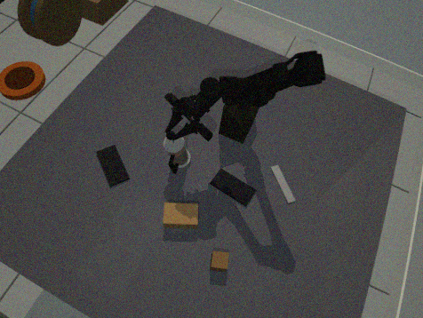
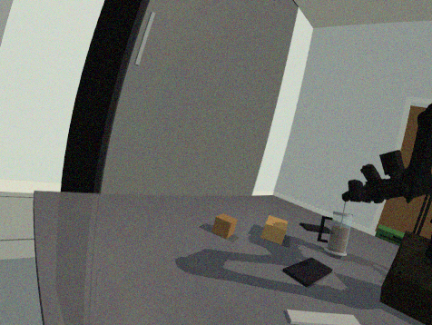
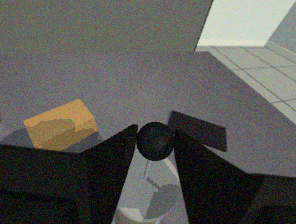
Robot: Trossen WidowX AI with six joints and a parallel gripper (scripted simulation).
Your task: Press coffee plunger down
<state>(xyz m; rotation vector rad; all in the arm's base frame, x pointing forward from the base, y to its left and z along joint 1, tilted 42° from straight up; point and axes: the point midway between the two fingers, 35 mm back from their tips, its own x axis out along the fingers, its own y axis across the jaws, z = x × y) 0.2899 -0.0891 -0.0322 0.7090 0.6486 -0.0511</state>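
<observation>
Right now the coffee press is 10 cm below my gripper tip, 1 cm to the left of it and 1 cm behind it.
</observation>
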